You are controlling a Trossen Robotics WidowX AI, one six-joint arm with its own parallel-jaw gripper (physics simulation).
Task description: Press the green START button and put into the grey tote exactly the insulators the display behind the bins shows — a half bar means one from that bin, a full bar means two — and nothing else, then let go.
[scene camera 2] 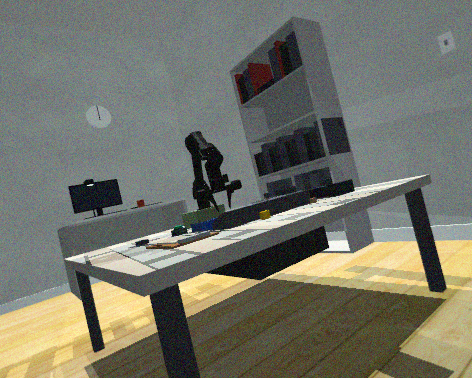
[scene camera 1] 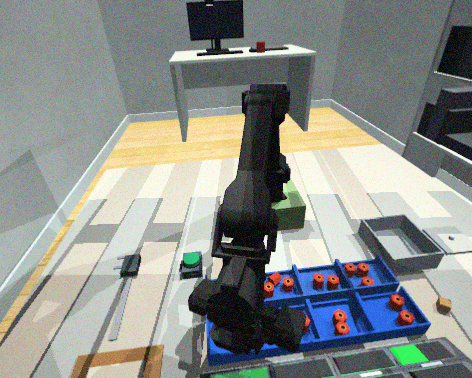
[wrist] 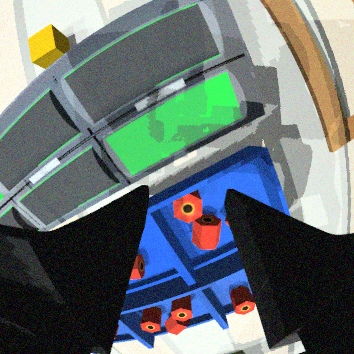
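Where they show: gripper, fingertip midpoint: [scene camera 2: 224, 210] [wrist: 187, 194]; arm's base at its link origin: [scene camera 2: 204, 208] [scene camera 1: 273, 195].
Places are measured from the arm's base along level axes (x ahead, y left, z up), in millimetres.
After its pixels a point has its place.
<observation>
My gripper [scene camera 1: 250, 340] @(z -21, x 377, y -228 mm) [scene camera 2: 223, 208] @(z -21, x 377, y -228 mm) [wrist: 187, 194] @(z -21, x 377, y -228 mm) is open and empty, its fingers apart above the blue bins [scene camera 1: 320, 345] [wrist: 277, 172]. In the wrist view two red insulators [wrist: 188, 208] @(z -54, x 357, y -216 mm) [wrist: 206, 234] @(z -55, x 328, y -213 mm) show between the fingers in an end bin; a third is mostly behind the right finger. Other bins hold insulators [scene camera 1: 340, 316] @(z -54, x 371, y -21 mm) [scene camera 1: 397, 302] @(z -54, x 385, y 109 mm) [scene camera 1: 318, 281] @(z -55, x 282, y -15 mm) [wrist: 151, 320] @(z -56, x 266, y -89 mm); the arm hides some bins in scene view 1. The display [scene camera 1: 370, 357] [wrist: 117, 107] shows a large green bar in the cell by that bin. The green button [scene camera 1: 191, 259] @(z -45, x 123, y -279 mm) stands left. The grey tote [scene camera 1: 417, 262] @(z -52, x 318, y 235 mm) shows no insulator.
A green block [scene camera 1: 290, 218] @(z -41, x 73, y 24 mm) [scene camera 2: 200, 216] @(z -33, x 51, y -85 mm) stands behind the bins. A caliper [scene camera 1: 131, 265] @(z -65, x 69, y -429 mm) lies left, and a wooden frame [scene camera 1: 120, 355] @(z -78, x 286, y -453 mm) [wrist: 320, 75] @(z -78, x 367, y -405 mm) near the display. A yellow cube [scene camera 2: 265, 214] @(z -67, x 567, y -219 mm) [wrist: 48, 46] @(z -56, x 544, y -213 mm) lies beyond the display, an orange cube [scene camera 1: 443, 305] @(z -65, x 418, y 201 mm) right of the bins.
</observation>
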